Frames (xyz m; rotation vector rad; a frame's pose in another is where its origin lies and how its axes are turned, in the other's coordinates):
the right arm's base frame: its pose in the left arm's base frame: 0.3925 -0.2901 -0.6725 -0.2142 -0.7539 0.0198
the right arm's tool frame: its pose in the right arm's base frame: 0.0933 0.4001 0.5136 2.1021 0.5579 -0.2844
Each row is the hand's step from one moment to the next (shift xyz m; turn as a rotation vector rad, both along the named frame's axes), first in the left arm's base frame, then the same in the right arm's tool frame.
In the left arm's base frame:
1: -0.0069 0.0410 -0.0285 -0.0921 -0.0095 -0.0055
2: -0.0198 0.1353 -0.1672 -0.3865 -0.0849 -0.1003
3: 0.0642 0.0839 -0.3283 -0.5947 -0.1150 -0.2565
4: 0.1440 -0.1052 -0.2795 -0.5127 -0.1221 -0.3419
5: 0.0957 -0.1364 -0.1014 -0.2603 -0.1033 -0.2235
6: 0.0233 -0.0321 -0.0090 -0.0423 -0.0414 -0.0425
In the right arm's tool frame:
1: -0.0019 -0.0376 -0.0335 -0.0894 0.0127 -0.0212
2: -0.0217 -0.1935 -0.0935 -0.4070 -0.0066 -0.0305
3: 0.0018 -0.3444 0.0175 -0.6472 -0.1110 -0.0386
4: 0.0346 -0.2569 0.2067 -0.5944 -0.2029 0.0144
5: 0.0251 -0.0720 0.1795 -0.3258 -0.1382 0.0562
6: 0.0103 -0.0031 0.0392 -0.0614 -0.0212 0.0330

